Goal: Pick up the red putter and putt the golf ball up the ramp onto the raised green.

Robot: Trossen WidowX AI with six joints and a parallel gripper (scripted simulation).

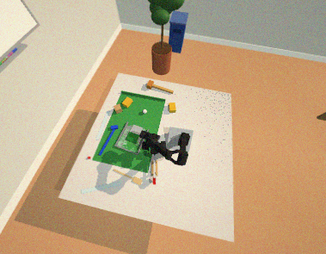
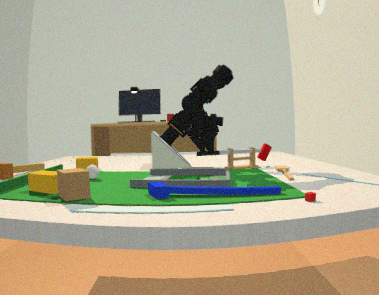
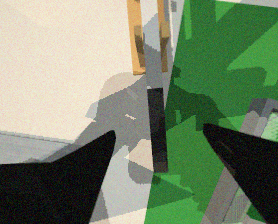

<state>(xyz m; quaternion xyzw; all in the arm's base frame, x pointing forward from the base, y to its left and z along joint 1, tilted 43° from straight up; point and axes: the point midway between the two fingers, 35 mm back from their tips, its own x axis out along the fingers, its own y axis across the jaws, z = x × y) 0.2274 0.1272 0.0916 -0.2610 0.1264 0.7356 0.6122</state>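
Right now the wooden rack is 13 cm to the left of my gripper tip, 3 cm behind it and 2 cm below it. From my gripper tip the other things lie so: white golf ball: 36 cm to the right, 19 cm ahead, 3 cm below; then blue putter: 43 cm ahead, 4 cm below, 3 cm to the right; then small red cube: 52 cm ahead, 17 cm to the left, 5 cm below.
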